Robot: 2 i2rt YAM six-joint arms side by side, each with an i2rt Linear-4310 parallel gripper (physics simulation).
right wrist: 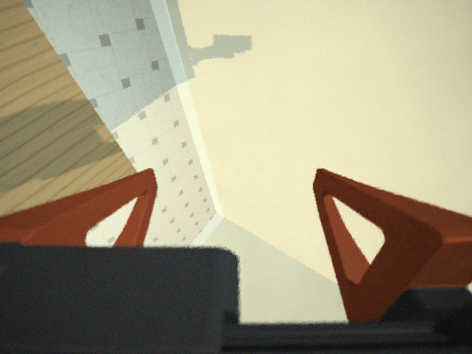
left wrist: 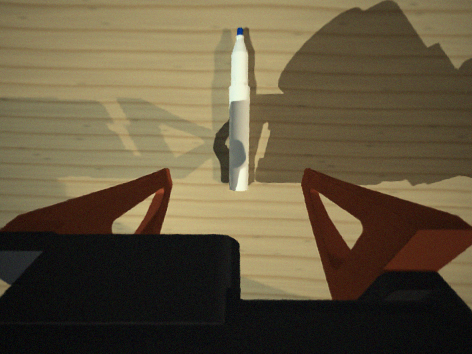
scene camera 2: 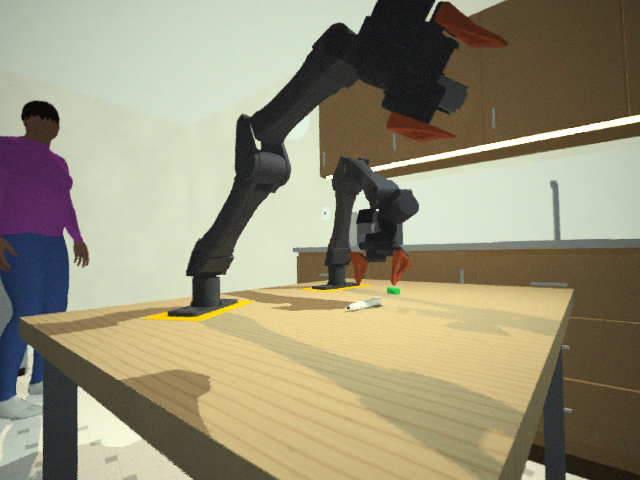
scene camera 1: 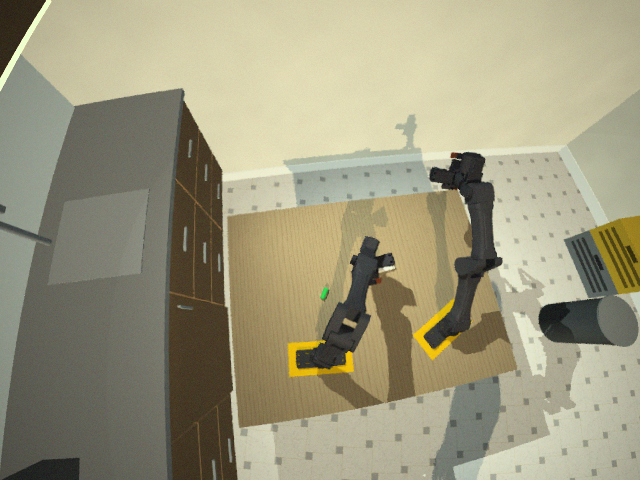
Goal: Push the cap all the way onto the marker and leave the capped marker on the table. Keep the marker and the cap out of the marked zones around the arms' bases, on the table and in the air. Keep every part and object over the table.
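Frame: origin at the left arm's base, x back, y right, z up, level; millimetres.
Seen in the pictures: left gripper, fingertip midpoint: (left wrist: 236, 176) (scene camera 2: 374, 284); right gripper, fingertip midpoint: (right wrist: 235, 177) (scene camera 2: 477, 91) (scene camera 1: 449, 165); left arm's base, link origin: (scene camera 2: 337, 287) (scene camera 1: 320, 357); right arm's base, link origin: (scene camera 2: 206, 309) (scene camera 1: 443, 328).
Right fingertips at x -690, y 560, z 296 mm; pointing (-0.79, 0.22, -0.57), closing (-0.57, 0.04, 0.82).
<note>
Pixels of each thing's top centre, then the offset from my right fingertips to it.
- white marker, top centre: (left wrist: 239, 111) (scene camera 2: 363, 300) (scene camera 1: 382, 269) dx +346, dy -260, dz -278 mm
- green cap, top centre: (scene camera 2: 393, 287) (scene camera 1: 324, 293) dx +431, dy -526, dz -278 mm
The white marker (scene camera 1: 387, 268) (scene camera 2: 364, 304) (left wrist: 239, 90) lies on the table, uncapped, its blue tip pointing away from my left gripper in the left wrist view. The green cap (scene camera 1: 324, 293) (scene camera 2: 393, 290) lies apart from it on the table, left of the left arm in scene camera 1. My left gripper (scene camera 2: 376, 284) (left wrist: 236, 176) is open above the table, with the marker's rear end between and below its fingertips in the left wrist view. My right gripper (scene camera 2: 480, 91) (right wrist: 235, 177) is open and empty, high up near the table's far right corner in scene camera 1.
Yellow outlined zones (scene camera 1: 292, 361) (scene camera 1: 424, 347) (scene camera 2: 196, 318) surround both arm bases. The right wrist view shows the table's edge, with tiled floor and wall beyond. Brown cabinets (scene camera 1: 199, 341) stand along the table's left side in scene camera 1. A person (scene camera 2: 38, 191) stands beyond the table.
</note>
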